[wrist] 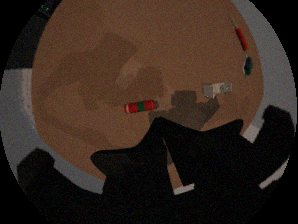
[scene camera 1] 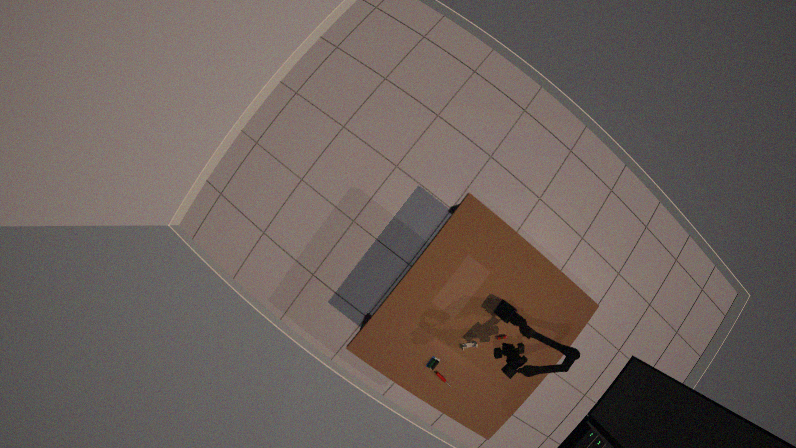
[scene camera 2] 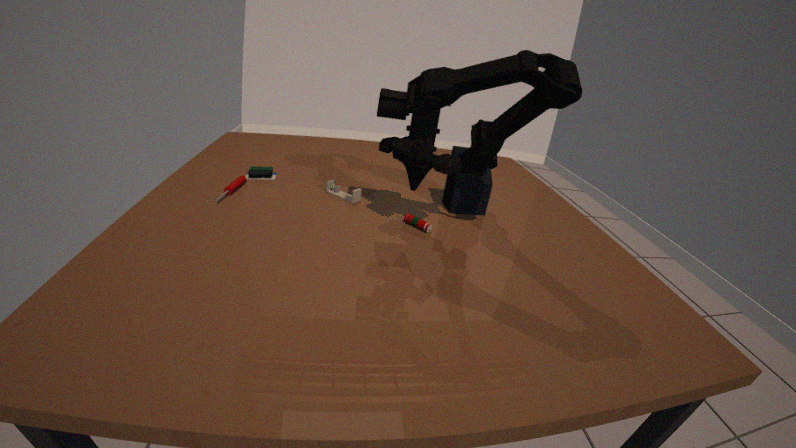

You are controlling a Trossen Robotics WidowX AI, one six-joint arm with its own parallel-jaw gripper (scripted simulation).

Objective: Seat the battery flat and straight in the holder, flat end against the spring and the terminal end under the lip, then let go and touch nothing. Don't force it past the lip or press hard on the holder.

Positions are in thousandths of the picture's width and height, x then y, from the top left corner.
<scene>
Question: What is my gripper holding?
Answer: Nothing.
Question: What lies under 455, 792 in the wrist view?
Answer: My gripper.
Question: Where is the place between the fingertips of my gripper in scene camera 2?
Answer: At 519, 425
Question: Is my gripper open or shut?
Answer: Shut.
</scene>
